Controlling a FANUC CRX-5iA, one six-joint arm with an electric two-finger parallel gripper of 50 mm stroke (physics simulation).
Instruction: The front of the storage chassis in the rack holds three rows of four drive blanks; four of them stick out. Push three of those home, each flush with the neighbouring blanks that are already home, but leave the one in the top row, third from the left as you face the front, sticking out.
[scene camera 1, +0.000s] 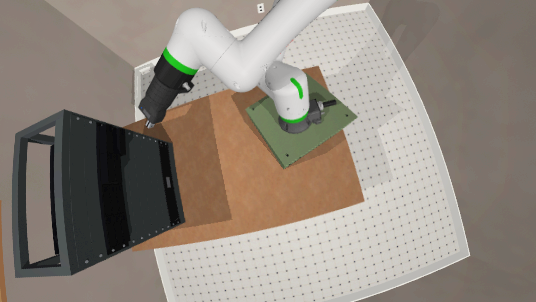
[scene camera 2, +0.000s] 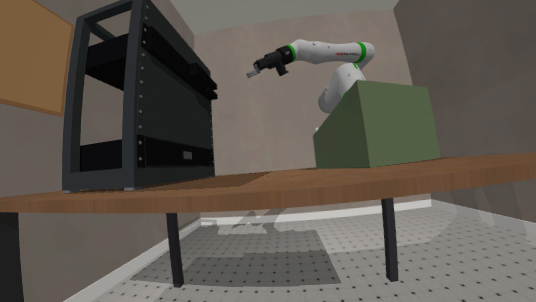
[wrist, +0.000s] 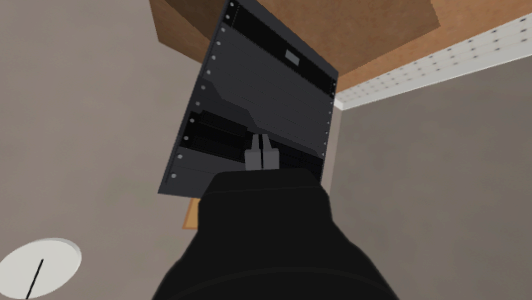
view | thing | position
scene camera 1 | my gripper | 149, 126
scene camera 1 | dark rack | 111, 188
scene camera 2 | dark rack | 167, 136
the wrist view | my gripper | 260, 143
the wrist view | dark rack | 258, 77
